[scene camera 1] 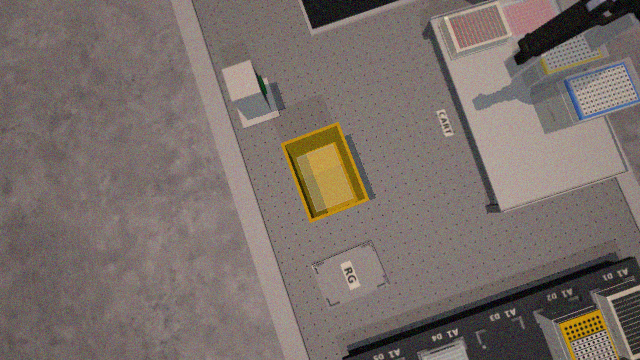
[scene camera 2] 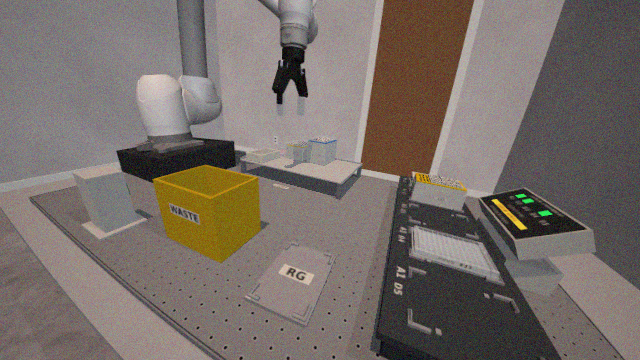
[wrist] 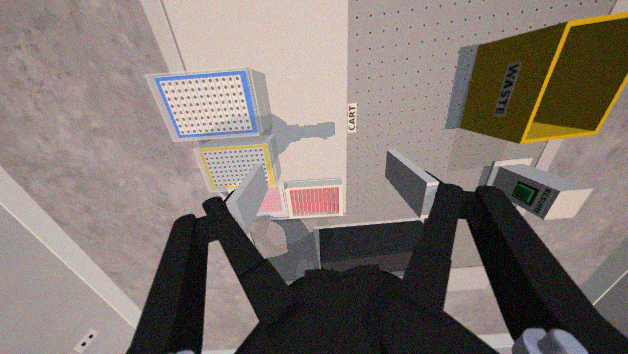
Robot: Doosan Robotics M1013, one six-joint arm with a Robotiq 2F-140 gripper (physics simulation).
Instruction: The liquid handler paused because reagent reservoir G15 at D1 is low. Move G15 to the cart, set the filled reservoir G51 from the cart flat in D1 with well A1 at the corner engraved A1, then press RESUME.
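Places are measured from the arm's base along level axes (x left, y back, z up), in centimetres.
Pixels of known places: gripper, fingertip midpoint: (scene camera 1: pixel 549 55) (scene camera 2: pixel 291 115) (wrist: pixel 324 170); arm's base, origin of the base link: (scene camera 2: pixel 173 146).
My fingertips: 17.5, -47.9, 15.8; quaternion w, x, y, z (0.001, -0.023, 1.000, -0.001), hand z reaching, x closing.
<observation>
Ahead of a thing's pixels: the offset from my fingertips to its middle, as dx, dy, dz.
The reservoir @(+11.2, -50.5, -17.6) (scene camera 1: pixel 625 315) at D1 has a pale rim and dark, ribbed troughs; it stands at the lower right edge in scene camera 1, partly cut off. A reservoir with red troughs @(+1.8, +15.0, -17.6) (scene camera 1: pixel 477 30) (wrist: pixel 314 200) lies on the cart @(+8.7, -1.1, -21.8) (scene camera 1: pixel 560 165) (scene camera 2: pixel 320 170) (wrist: pixel 300 40) at its corner, beside a pink plate @(+15.3, +15.1, -18.4) (scene camera 1: pixel 532 15) (wrist: pixel 271 200). Labels G15 and G51 cannot be read. My gripper (scene camera 1: pixel 522 52) (scene camera 2: pixel 290 107) (wrist: pixel 324 170) is open and empty, high above the cart. The green RESUME button @(-46.0, +16.5, -17.1) (scene camera 1: pixel 262 84) (wrist: pixel 524 193) is on a grey box.
A blue-rimmed tip box @(+15.5, -6.5, -10.0) (scene camera 1: pixel 604 91) (scene camera 2: pixel 323 150) (wrist: pixel 205 105) and a yellow-rimmed one @(+15.4, +4.3, -13.3) (scene camera 1: pixel 572 54) (wrist: pixel 237 165) stand on the cart. The yellow waste bin @(-38.5, -5.8, -18.4) (scene camera 1: pixel 292 172) (scene camera 2: pixel 232 220) (wrist: pixel 490 95) stands between the RESUME box and the RG plate @(-39.2, -27.9, -24.4) (scene camera 1: pixel 367 267) (scene camera 2: pixel 272 295). A yellow-and-white tip box @(-1.2, -50.9, -15.9) (scene camera 1: pixel 587 335) (scene camera 2: pixel 437 195) occupies D2.
</observation>
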